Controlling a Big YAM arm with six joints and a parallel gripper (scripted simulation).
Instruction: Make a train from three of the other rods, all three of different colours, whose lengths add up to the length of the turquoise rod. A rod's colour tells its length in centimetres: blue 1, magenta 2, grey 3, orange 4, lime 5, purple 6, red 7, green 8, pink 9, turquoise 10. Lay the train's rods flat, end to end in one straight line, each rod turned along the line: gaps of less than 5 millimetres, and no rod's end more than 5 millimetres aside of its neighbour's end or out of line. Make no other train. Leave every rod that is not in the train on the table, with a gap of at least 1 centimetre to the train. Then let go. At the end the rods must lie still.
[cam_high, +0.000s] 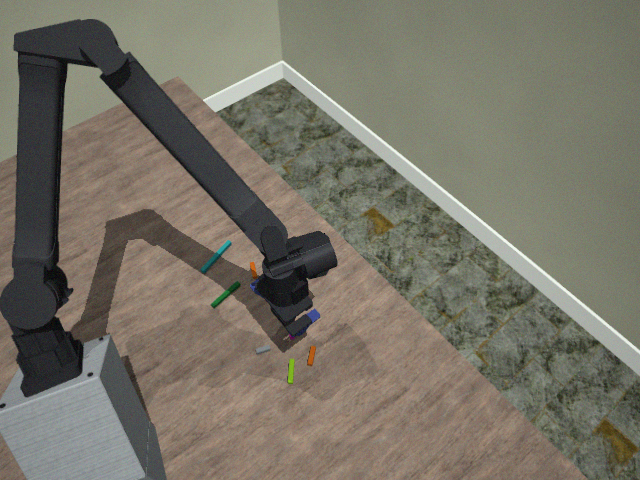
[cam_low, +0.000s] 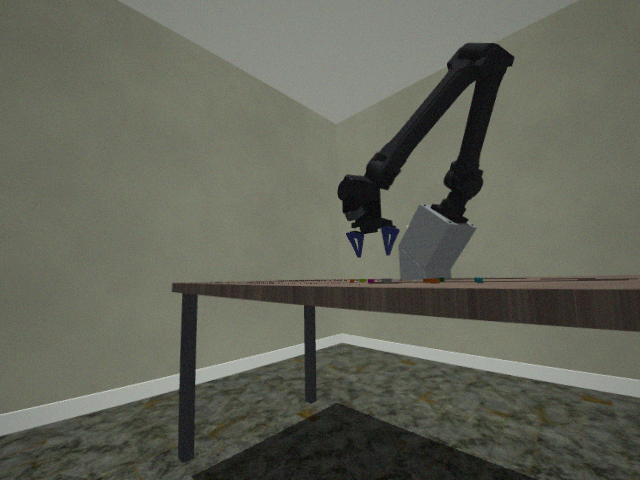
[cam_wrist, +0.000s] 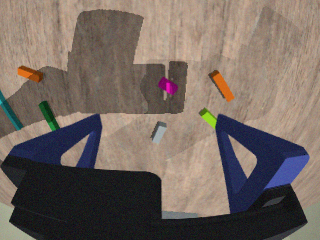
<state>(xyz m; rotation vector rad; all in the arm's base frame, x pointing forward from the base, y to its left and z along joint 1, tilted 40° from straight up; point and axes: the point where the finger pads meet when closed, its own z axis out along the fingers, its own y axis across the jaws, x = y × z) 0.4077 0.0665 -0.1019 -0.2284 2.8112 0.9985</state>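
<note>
My gripper is now 10 mm to the left of the magenta rod and 80 mm above it. Also, from my hand: lime rod 40 mm behind, 80 mm to the right, 80 mm below; grey rod 70 mm behind, 10 mm to the right, 80 mm below; green rod 90 mm behind, 150 mm to the left, 80 mm below.
</note>
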